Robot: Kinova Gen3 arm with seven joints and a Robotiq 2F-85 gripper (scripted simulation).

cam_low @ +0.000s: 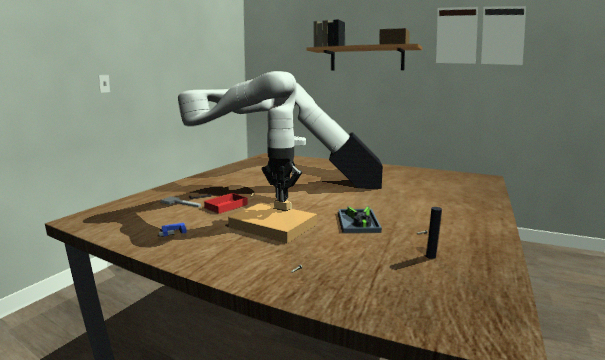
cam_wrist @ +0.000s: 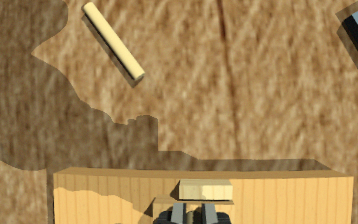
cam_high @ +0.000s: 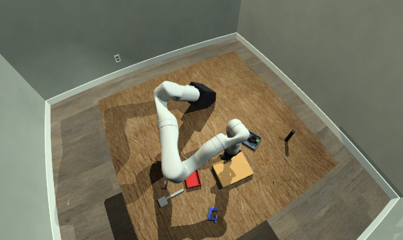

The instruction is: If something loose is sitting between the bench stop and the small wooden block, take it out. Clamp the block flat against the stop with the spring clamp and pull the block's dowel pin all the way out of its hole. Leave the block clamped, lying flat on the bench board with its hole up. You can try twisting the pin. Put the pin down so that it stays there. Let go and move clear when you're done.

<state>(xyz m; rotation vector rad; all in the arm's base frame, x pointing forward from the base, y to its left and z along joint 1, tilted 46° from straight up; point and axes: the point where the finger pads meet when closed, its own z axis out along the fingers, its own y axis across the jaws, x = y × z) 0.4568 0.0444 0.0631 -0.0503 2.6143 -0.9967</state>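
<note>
The dowel pin lies 2 cm below my hand. Round my hand: thin pale stick 12 cm behind, 7 cm below, 5 cm to the right; then small wooden block 3 cm below; then tan bench board 5 cm below, 5 cm ahead.
</note>
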